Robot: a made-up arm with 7 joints.
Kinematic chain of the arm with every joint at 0, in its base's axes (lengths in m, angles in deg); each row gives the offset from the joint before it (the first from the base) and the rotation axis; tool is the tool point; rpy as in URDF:
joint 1: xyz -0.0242 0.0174 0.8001 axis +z
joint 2: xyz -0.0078 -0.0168 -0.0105 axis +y
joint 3: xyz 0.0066 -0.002 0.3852 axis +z
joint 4: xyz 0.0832 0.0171 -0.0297 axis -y
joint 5: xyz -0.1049 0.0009 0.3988 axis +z
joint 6: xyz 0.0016 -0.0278 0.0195 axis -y
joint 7: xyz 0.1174 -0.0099 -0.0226 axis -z
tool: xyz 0.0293 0.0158 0.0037 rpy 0 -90 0
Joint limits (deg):
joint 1: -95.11..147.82
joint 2: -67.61..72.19
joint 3: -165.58..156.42
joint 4: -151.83..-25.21
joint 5: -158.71..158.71
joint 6: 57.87..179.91
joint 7: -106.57..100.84
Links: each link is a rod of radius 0.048 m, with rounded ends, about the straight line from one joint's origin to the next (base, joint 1, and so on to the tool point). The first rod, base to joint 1, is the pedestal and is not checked.
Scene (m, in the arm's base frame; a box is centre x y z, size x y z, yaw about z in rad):
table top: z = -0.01
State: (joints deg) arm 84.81 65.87 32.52 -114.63 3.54 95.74 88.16
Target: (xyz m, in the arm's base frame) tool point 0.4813 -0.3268 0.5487
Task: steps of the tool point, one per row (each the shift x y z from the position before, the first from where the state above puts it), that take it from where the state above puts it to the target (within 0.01 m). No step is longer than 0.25 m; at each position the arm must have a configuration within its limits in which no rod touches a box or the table.
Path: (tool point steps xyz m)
1: 0.2220 0.0263 -0.0386
2: 0.2201 -0.0555 -0.0091
3: 0.1854 -0.1316 0.0203
4: 0.1223 -0.1892 0.0478
5: 0.0409 -0.2179 0.0721
6: -0.0466 -0.2124 0.0917

